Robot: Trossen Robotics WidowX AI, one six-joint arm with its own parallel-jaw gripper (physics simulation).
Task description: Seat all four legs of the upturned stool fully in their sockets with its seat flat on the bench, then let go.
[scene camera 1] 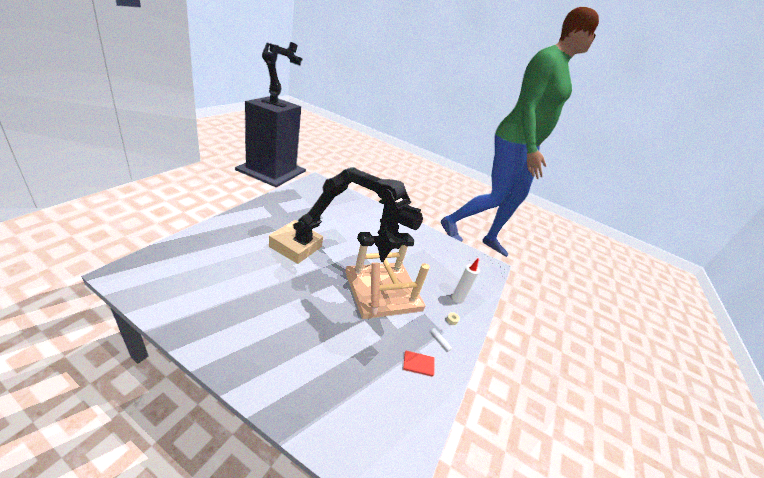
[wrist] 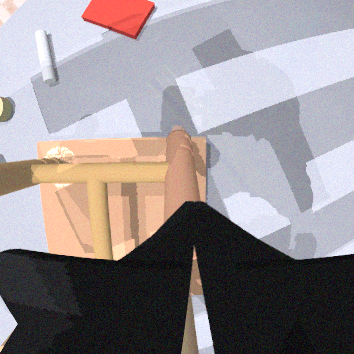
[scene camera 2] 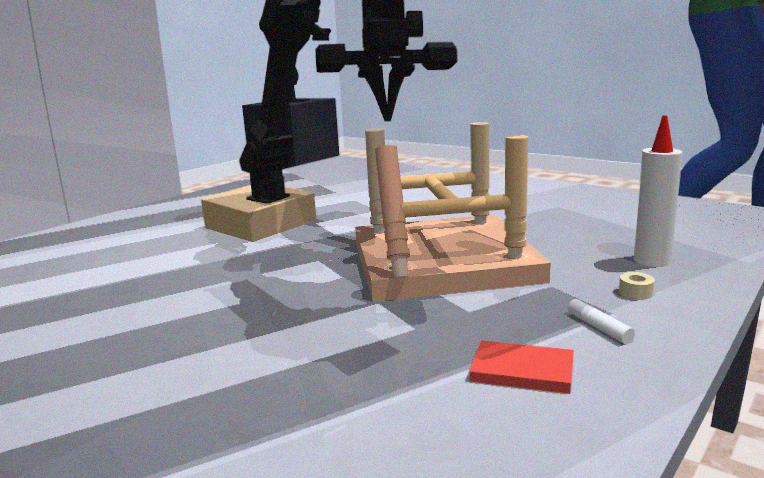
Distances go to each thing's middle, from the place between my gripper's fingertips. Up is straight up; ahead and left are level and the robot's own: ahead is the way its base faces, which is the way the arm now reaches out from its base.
Labels:
Now: hand 120 mm above the stool leg (scene camera 2: pixel 391 196). The rest, counted from my hand: small ring (scene camera 2: pixel 639 286) 310 mm ahead, 230 mm below, 130 mm to the left; then white stick (scene camera 2: pixel 623 333) 300 mm ahead, 230 mm below, 10 mm to the left; then red flat block (scene camera 2: pixel 523 366) 250 mm ahead, 240 mm below, 130 mm to the right.

